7 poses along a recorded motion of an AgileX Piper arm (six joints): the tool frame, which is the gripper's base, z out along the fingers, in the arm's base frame.
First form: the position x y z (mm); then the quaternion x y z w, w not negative.
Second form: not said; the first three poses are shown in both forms.
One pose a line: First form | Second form
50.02, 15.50, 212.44, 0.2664, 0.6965, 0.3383, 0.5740 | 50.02, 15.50, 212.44, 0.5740, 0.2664, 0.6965, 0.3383
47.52, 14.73, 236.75, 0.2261, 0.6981, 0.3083, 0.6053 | 47.52, 14.73, 236.75, 0.6053, 0.2261, 0.6981, 0.3083
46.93, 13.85, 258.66, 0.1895, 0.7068, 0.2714, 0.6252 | 46.93, 13.85, 258.66, 0.6252, 0.1895, 0.7068, 0.2714
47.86, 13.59, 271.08, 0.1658, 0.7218, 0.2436, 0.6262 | 47.86, 13.59, 271.08, 0.6262, 0.1658, 0.7218, 0.2436
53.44, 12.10, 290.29, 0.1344, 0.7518, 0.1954, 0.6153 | 53.44, 12.10, 290.29, 0.6153, 0.1344, 0.7518, 0.1954
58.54, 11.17, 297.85, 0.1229, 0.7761, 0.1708, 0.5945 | 58.54, 11.17, 297.85, 0.5945, 0.1229, 0.7761, 0.1708
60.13, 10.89, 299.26, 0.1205, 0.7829, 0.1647, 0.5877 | 60.13, 10.89, 299.26, 0.5877, 0.1205, 0.7829, 0.1647
